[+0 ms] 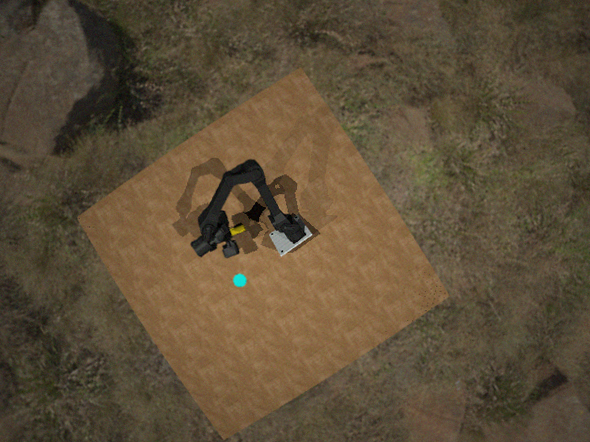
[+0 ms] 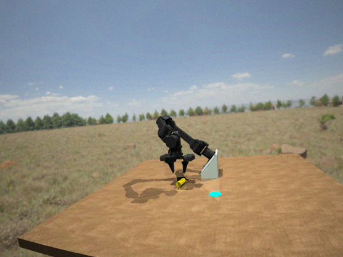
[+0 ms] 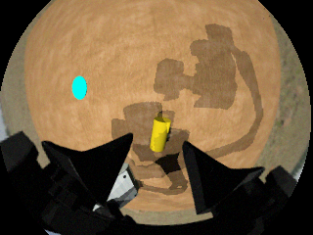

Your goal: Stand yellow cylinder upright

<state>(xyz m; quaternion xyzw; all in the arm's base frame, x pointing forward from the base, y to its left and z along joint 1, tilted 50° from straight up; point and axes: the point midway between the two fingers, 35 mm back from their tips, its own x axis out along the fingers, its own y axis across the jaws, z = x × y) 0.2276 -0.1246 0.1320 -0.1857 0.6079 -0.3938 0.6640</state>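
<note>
Now: the yellow tall cylinder 7 cm below my gripper tip and 3 cm behind it. From my gripper tip the other things lie so: cyan circle: 19 cm to the left, 11 cm ahead, 8 cm below.
</note>
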